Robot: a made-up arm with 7 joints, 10 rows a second.
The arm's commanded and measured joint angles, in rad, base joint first. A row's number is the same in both.
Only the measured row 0 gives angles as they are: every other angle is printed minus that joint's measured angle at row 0.
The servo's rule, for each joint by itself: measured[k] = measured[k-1] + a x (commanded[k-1-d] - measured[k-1]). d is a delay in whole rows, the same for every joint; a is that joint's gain. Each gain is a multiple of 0.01, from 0.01 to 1. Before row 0 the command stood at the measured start. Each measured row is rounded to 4 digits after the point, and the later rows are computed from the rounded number. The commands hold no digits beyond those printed.
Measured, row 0:
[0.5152, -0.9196, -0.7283, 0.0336, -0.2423, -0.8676, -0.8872]
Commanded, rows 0 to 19:
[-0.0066, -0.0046, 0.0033, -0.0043, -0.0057, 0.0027, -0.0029]
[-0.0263, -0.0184, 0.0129, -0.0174, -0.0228, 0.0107, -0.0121]
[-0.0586, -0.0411, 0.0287, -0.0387, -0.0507, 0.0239, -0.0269]
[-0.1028, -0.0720, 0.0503, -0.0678, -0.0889, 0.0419, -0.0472]
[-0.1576, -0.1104, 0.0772, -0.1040, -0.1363, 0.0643, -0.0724]
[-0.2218, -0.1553, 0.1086, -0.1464, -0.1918, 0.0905, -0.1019]
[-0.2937, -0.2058, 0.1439, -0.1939, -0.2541, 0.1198, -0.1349]
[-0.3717, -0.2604, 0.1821, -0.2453, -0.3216, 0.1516, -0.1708]
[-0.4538, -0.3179, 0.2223, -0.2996, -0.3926, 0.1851, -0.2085]
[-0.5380, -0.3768, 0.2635, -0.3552, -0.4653, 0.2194, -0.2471]
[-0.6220, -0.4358, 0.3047, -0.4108, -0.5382, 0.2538, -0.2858]
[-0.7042, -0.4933, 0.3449, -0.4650, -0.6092, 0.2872, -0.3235]
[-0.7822, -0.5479, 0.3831, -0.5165, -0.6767, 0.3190, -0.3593]
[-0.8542, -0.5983, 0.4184, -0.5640, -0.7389, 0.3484, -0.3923]
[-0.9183, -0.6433, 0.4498, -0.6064, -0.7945, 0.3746, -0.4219]
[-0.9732, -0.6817, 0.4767, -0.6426, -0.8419, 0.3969, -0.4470]
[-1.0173, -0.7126, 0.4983, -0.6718, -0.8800, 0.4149, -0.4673]
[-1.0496, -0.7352, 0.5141, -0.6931, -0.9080, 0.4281, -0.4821]
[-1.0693, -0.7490, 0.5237, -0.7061, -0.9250, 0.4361, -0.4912]
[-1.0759, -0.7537, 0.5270, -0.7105, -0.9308, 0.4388, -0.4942]
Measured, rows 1 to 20:
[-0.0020, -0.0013, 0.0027, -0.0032, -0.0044, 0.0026, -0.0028]
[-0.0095, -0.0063, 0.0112, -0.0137, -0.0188, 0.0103, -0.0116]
[-0.0247, -0.0164, 0.0257, -0.0322, -0.0437, 0.0232, -0.0261]
[-0.0489, -0.0325, 0.0461, -0.0585, -0.0790, 0.0410, -0.0461]
[-0.0826, -0.0551, 0.0719, -0.0922, -0.1237, 0.0631, -0.0711]
[-0.1258, -0.0842, 0.1024, -0.1323, -0.1768, 0.0891, -0.1004]
[-0.1778, -0.1195, 0.1368, -0.1779, -0.2371, 0.1183, -0.1332]
[-0.2379, -0.1604, 0.1744, -0.2278, -0.3030, 0.1499, -0.1689]
[-0.3048, -0.2061, 0.2142, -0.2809, -0.3729, 0.1833, -0.2065]
[-0.3771, -0.2556, 0.2551, -0.3359, -0.4450, 0.2176, -0.2451]
[-0.4530, -0.3079, 0.2963, -0.3913, -0.5177, 0.2520, -0.2838]
[-0.5309, -0.3617, 0.3366, -0.4458, -0.5891, 0.2854, -0.3215]
[-0.6088, -0.4157, 0.3752, -0.4981, -0.6574, 0.3173, -0.3574]
[-0.6849, -0.4687, 0.4111, -0.5469, -0.7210, 0.3468, -0.3906]
[-0.7573, -0.5193, 0.4432, -0.5909, -0.7783, 0.3732, -0.4203]
[-0.8242, -0.5664, 0.4710, -0.6292, -0.8279, 0.3957, -0.4457]
[-0.8841, -0.6088, 0.4937, -0.6607, -0.8685, 0.4139, -0.4662]
[-0.9354, -0.6455, 0.5106, -0.6847, -0.8993, 0.4274, -0.4813]
[-0.9769, -0.6755, 0.5215, -0.7005, -0.9193, 0.4357, -0.4907]
[-1.0076, -0.6982, 0.5261, -0.7079, -0.9283, 0.4386, -0.4940]
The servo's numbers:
d 0
a 0.31 0.29 0.83 0.74 0.78 0.95 0.95

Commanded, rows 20 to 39:
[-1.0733, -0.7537, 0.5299, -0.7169, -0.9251, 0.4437, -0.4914]
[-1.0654, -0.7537, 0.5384, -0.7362, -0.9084, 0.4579, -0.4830]
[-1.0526, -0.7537, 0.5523, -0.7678, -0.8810, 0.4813, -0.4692]
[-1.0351, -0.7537, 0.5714, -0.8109, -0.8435, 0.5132, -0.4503]
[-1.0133, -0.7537, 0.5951, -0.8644, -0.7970, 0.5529, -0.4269]
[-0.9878, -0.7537, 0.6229, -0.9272, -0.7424, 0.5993, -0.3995]
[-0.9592, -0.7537, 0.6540, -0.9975, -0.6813, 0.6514, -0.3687]
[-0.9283, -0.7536, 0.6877, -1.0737, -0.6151, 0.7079, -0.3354]
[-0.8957, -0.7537, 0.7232, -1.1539, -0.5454, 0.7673, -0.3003]
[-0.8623, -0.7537, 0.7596, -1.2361, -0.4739, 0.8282, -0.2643]
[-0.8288, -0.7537, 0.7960, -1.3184, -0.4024, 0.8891, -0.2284]
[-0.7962, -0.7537, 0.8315, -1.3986, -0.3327, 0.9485, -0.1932]
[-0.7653, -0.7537, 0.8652, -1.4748, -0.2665, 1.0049, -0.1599]
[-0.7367, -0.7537, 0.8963, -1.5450, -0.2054, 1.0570, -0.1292]
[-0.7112, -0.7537, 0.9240, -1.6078, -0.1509, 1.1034, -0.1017]
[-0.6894, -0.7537, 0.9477, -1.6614, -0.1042, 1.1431, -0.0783]
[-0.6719, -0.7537, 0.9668, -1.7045, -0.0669, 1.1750, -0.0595]
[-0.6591, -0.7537, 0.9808, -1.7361, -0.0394, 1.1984, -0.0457]
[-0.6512, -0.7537, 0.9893, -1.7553, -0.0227, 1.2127, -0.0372]
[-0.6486, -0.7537, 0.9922, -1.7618, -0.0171, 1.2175, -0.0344]
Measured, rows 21 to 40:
[-1.0280, -0.7143, 0.5293, -0.7146, -0.9258, 0.4434, -0.4915]
[-1.0396, -0.7257, 0.5369, -0.7306, -0.9122, 0.4572, -0.4834]
[-1.0436, -0.7338, 0.5497, -0.7581, -0.8879, 0.4801, -0.4699]
[-1.0410, -0.7396, 0.5677, -0.7972, -0.8533, 0.5115, -0.4513]
[-1.0324, -0.7437, 0.5904, -0.8469, -0.8094, 0.5508, -0.4281]
[-1.0186, -0.7466, 0.6174, -0.9063, -0.7571, 0.5969, -0.4009]
[-1.0002, -0.7487, 0.6478, -0.9738, -0.6980, 0.6487, -0.3703]
[-0.9779, -0.7501, 0.6809, -1.0477, -0.6333, 0.7049, -0.3371]
[-0.9524, -0.7511, 0.7160, -1.1263, -0.5647, 0.7642, -0.3021]
[-0.9245, -0.7519, 0.7522, -1.2076, -0.4939, 0.8250, -0.2662]
[-0.8948, -0.7524, 0.7886, -1.2896, -0.4225, 0.8859, -0.2303]
[-0.8642, -0.7528, 0.8242, -1.3703, -0.3525, 0.9454, -0.1951]
[-0.8335, -0.7531, 0.8582, -1.4476, -0.2854, 1.0019, -0.1617]
[-0.8035, -0.7533, 0.8898, -1.5197, -0.2230, 1.0542, -0.1308]
[-0.7749, -0.7534, 0.9182, -1.5849, -0.1668, 1.1009, -0.1032]
[-0.7484, -0.7535, 0.9427, -1.6415, -0.1180, 1.1410, -0.0795]
[-0.7247, -0.7536, 0.9627, -1.6881, -0.0781, 1.1733, -0.0605]
[-0.7044, -0.7536, 0.9777, -1.7236, -0.0479, 1.1971, -0.0464]
[-0.6879, -0.7536, 0.9873, -1.7471, -0.0282, 1.2119, -0.0377]
[-0.6757, -0.7536, 0.9914, -1.7580, -0.0195, 1.2172, -0.0346]

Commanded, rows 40 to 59:
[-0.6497, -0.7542, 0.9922, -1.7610, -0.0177, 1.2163, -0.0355]
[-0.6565, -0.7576, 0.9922, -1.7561, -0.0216, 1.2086, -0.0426]
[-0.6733, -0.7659, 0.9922, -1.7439, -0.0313, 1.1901, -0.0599]
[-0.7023, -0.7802, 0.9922, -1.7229, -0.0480, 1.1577, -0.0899]
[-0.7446, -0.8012, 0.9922, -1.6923, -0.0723, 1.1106, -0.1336]
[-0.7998, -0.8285, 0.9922, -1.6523, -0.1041, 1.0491, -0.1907]
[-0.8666, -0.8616, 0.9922, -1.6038, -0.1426, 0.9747, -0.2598]
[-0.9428, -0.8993, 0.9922, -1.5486, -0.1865, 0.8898, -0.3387]
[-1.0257, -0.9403, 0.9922, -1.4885, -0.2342, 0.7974, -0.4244]
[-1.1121, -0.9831, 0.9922, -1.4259, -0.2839, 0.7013, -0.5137]
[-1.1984, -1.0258, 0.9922, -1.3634, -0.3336, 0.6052, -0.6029]
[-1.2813, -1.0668, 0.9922, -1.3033, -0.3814, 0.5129, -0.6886]
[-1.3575, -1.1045, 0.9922, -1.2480, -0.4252, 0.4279, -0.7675]
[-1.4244, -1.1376, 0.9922, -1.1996, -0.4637, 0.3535, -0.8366]
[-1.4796, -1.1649, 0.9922, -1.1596, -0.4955, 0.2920, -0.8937]
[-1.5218, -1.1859, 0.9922, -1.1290, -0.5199, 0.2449, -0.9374]
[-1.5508, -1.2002, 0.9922, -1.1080, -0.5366, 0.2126, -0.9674]
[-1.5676, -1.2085, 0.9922, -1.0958, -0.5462, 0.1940, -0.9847]
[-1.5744, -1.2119, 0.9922, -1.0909, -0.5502, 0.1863, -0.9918]
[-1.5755, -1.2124, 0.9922, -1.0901, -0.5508, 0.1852, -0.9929]
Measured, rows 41 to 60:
[-0.6676, -0.7538, 0.9921, -1.7602, -0.0181, 1.2163, -0.0355]
[-0.6642, -0.7549, 0.9922, -1.7572, -0.0208, 1.2090, -0.0422]
[-0.6670, -0.7581, 0.9922, -1.7474, -0.0290, 1.1910, -0.0590]
[-0.6779, -0.7645, 0.9922, -1.7293, -0.0438, 1.1594, -0.0884]
[-0.6986, -0.7751, 0.9922, -1.7019, -0.0660, 1.1130, -0.1313]
[-0.7300, -0.7906, 0.9922, -1.6652, -0.0957, 1.0523, -0.1877]
[-0.7723, -0.8112, 0.9922, -1.6198, -0.1323, 0.9786, -0.2562]
[-0.8252, -0.8367, 0.9922, -1.5671, -0.1746, 0.8942, -0.3346]
[-0.8874, -0.8667, 0.9922, -1.5089, -0.2211, 0.8022, -0.4199]
[-0.9571, -0.9005, 0.9922, -1.4475, -0.2701, 0.7063, -0.5090]
[-1.0319, -0.9368, 0.9922, -1.3853, -0.3196, 0.6103, -0.5982]
[-1.1092, -0.9745, 0.9922, -1.3246, -0.3678, 0.5178, -0.6841]
[-1.1862, -1.0122, 0.9922, -1.2679, -0.4126, 0.4324, -0.7633]
[-1.2600, -1.0486, 0.9922, -1.2174, -0.4525, 0.3574, -0.8329]
[-1.3281, -1.0823, 0.9922, -1.1746, -0.4860, 0.2953, -0.8907]
[-1.3881, -1.1123, 0.9922, -1.1409, -0.5124, 0.2474, -0.9351]
[-1.4385, -1.1378, 0.9922, -1.1166, -0.5313, 0.2143, -0.9658]
[-1.4785, -1.1583, 0.9922, -1.1012, -0.5429, 0.1950, -0.9838]
[-1.5082, -1.1738, 0.9922, -1.0936, -0.5486, 0.1867, -0.9914]
[-1.5291, -1.1850, 0.9922, -1.0910, -0.5503, 0.1853, -0.9928]

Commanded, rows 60 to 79:
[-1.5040, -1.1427, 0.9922, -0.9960, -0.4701, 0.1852, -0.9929]
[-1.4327, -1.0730, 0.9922, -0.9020, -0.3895, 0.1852, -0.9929]
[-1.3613, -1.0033, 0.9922, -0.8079, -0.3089, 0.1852, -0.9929]
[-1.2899, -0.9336, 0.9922, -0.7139, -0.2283, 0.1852, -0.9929]
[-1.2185, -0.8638, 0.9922, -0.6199, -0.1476, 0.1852, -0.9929]
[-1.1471, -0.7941, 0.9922, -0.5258, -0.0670, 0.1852, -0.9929]
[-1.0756, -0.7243, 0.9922, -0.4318, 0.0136, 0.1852, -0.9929]
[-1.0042, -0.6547, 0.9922, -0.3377, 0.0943, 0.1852, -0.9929]
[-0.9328, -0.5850, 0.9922, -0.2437, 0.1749, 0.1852, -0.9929]
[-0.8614, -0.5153, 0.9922, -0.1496, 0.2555, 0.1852, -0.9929]
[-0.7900, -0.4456, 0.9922, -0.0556, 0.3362, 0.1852, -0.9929]
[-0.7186, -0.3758, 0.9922, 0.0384, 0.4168, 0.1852, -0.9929]
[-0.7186, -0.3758, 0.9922, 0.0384, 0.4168, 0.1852, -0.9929]
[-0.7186, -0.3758, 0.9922, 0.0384, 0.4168, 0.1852, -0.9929]
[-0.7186, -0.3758, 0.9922, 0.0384, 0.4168, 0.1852, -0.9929]
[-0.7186, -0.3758, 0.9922, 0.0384, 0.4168, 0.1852, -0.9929]
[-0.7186, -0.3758, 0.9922, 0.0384, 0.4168, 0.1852, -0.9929]
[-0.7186, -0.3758, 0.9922, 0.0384, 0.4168, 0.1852, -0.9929]
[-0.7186, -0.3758, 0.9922, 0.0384, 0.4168, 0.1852, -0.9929]
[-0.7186, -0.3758, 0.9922, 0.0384, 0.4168, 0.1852, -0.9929]
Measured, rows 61 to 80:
[-1.5213, -1.1727, 0.9922, -1.0207, -0.4877, 0.1852, -0.9929]
[-1.4938, -1.1438, 0.9922, -0.9329, -0.4111, 0.1852, -0.9929]
[-1.4527, -1.1031, 0.9922, -0.8404, -0.3314, 0.1852, -0.9929]
[-1.4022, -1.0539, 0.9922, -0.7468, -0.2510, 0.1852, -0.9929]
[-1.3453, -0.9988, 0.9922, -0.6529, -0.1703, 0.1852, -0.9929]
[-1.2839, -0.9394, 0.9922, -0.5588, -0.0897, 0.1852, -0.9929]
[-1.2193, -0.8770, 0.9922, -0.4648, -0.0091, 0.1852, -0.9929]
[-1.1526, -0.8125, 0.9922, -0.3707, 0.0716, 0.1852, -0.9929]
[-1.0845, -0.7465, 0.9922, -0.2767, 0.1522, 0.1852, -0.9929]
[-1.0153, -0.6795, 0.9922, -0.1826, 0.2328, 0.1852, -0.9929]
[-0.9455, -0.6117, 0.9922, -0.0886, 0.3135, 0.1852, -0.9929]
[-0.8752, -0.5433, 0.9922, 0.0054, 0.3941, 0.1852, -0.9929]
[-0.8267, -0.4947, 0.9922, 0.0298, 0.4118, 0.1852, -0.9929]
[-0.7932, -0.4602, 0.9922, 0.0362, 0.4157, 0.1852, -0.9929]
[-0.7701, -0.4357, 0.9922, 0.0378, 0.4166, 0.1852, -0.9929]
[-0.7541, -0.4183, 0.9922, 0.0382, 0.4168, 0.1852, -0.9929]
[-0.7431, -0.4060, 0.9922, 0.0383, 0.4168, 0.1852, -0.9929]
[-0.7355, -0.3972, 0.9922, 0.0384, 0.4168, 0.1852, -0.9929]
[-0.7303, -0.3910, 0.9922, 0.0384, 0.4168, 0.1852, -0.9929]
[-0.7267, -0.3866, 0.9922, 0.0384, 0.4168, 0.1852, -0.9929]

